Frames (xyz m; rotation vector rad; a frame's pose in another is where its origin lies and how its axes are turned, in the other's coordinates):
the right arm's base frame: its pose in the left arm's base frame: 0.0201 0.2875 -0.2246 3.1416 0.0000 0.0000
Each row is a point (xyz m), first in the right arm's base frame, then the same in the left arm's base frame.
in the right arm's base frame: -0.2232 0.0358 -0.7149
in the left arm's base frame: -0.2031 0.2517 0.4903
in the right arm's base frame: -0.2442 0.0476 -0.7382
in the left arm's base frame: -0.2241 0.2399 0.5136
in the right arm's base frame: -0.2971 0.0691 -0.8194
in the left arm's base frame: -0.2770 0.2184 0.5948
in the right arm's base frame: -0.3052 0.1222 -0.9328
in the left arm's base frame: -0.2851 0.1653 0.7082
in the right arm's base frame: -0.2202 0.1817 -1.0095
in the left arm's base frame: -0.2001 0.1058 0.7849
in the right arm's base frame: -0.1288 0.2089 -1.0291
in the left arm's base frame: -0.1087 0.0786 0.8045
